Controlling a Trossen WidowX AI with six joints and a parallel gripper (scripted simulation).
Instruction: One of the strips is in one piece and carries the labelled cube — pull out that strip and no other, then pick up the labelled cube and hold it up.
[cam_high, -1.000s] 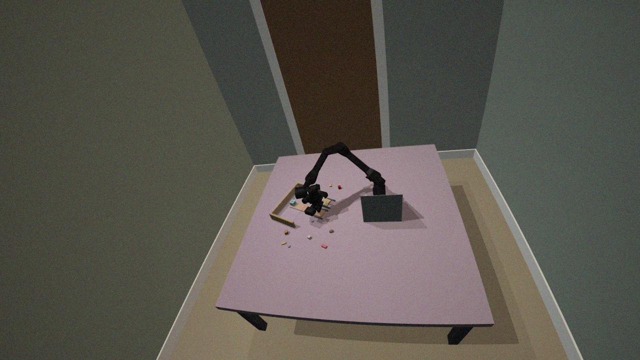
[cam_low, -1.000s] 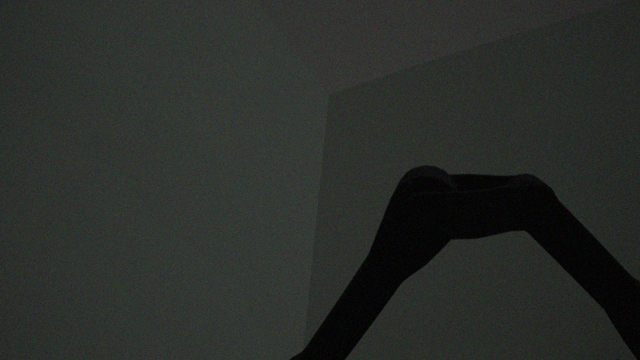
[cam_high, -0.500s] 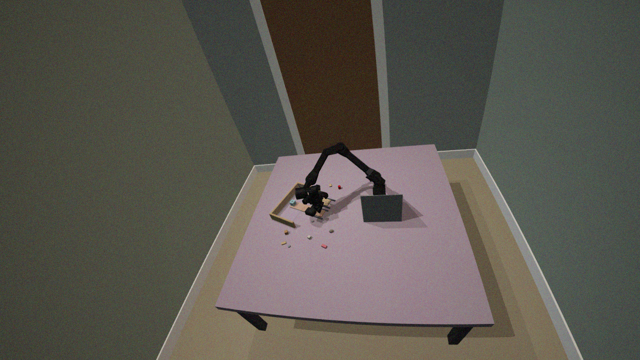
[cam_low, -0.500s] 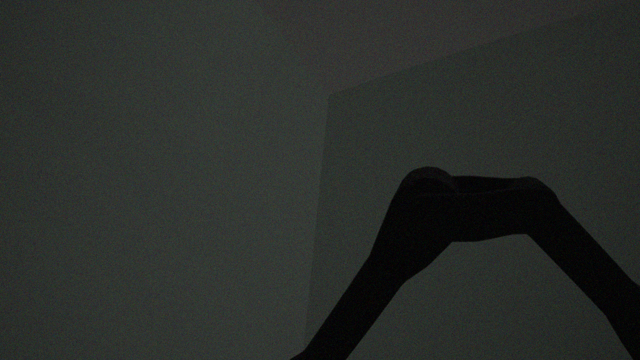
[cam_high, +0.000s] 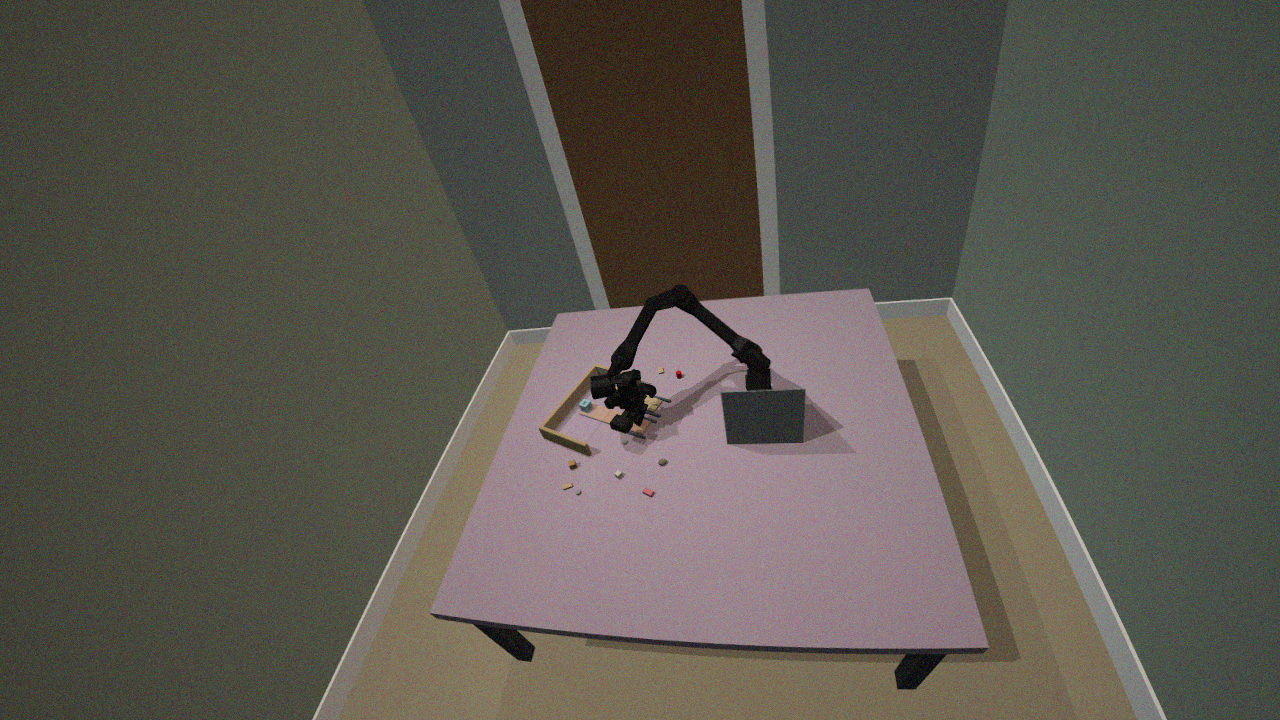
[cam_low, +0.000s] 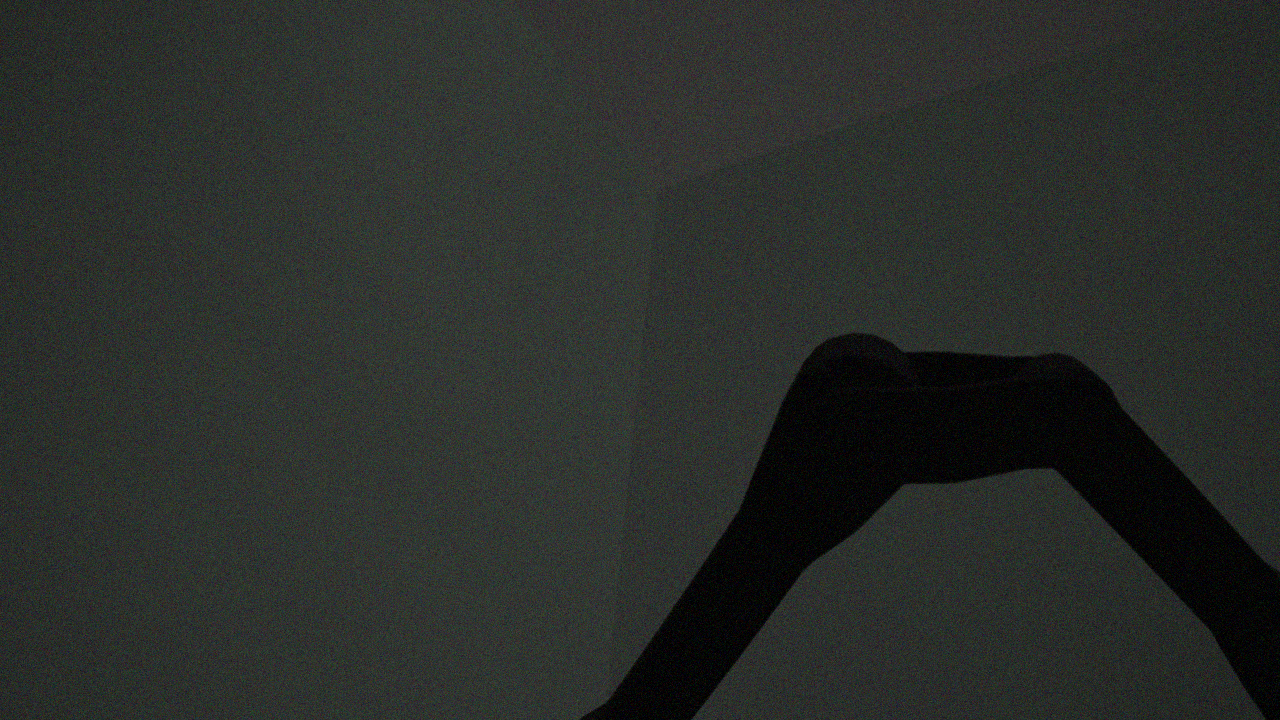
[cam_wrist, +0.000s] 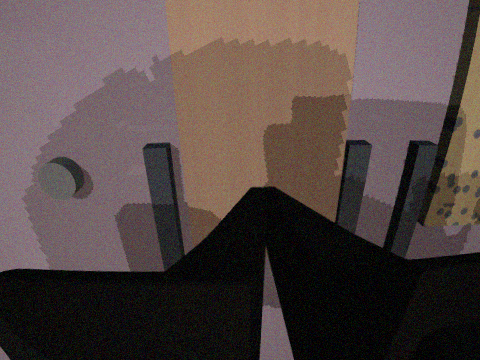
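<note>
My gripper tip is 9 cm short of the strip and 3 cm to the left of it.
</note>
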